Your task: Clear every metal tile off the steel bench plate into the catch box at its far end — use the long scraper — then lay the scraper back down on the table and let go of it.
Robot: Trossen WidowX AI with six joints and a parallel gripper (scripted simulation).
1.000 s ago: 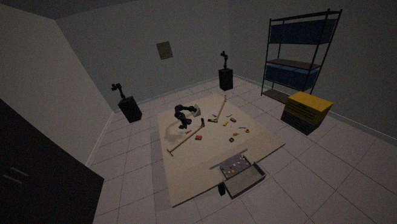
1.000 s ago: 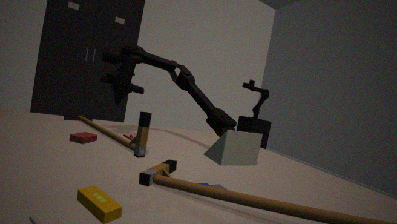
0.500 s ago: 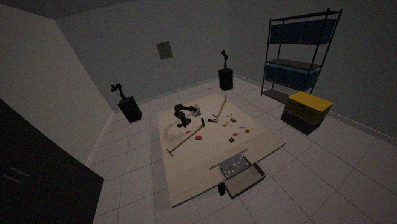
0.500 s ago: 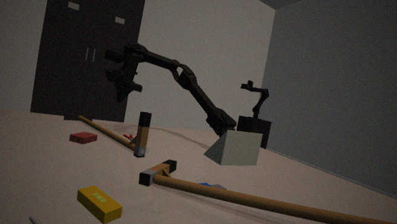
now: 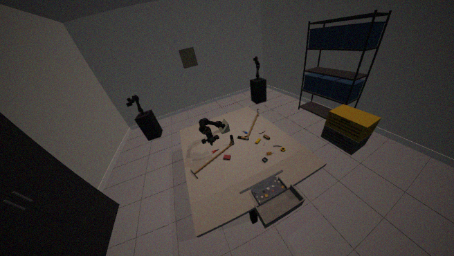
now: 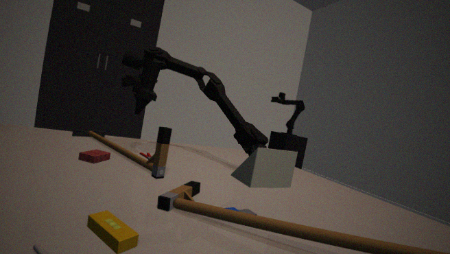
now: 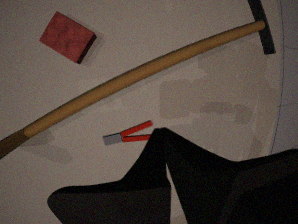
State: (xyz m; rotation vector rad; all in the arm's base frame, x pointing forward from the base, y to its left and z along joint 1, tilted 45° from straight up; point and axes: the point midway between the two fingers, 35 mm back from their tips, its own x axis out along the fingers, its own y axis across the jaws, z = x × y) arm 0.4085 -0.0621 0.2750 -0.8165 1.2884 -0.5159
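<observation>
My gripper tip is 5 cm short of the long scraper and 9 cm above it. From my gripper tip the other things lie so: red block 11 cm ahead, 12 cm to the left, 14 cm below; then red clip 7 cm behind, 3 cm to the left, 15 cm below; then yellow block 2 cm ahead, 54 cm to the left, 14 cm below.
</observation>
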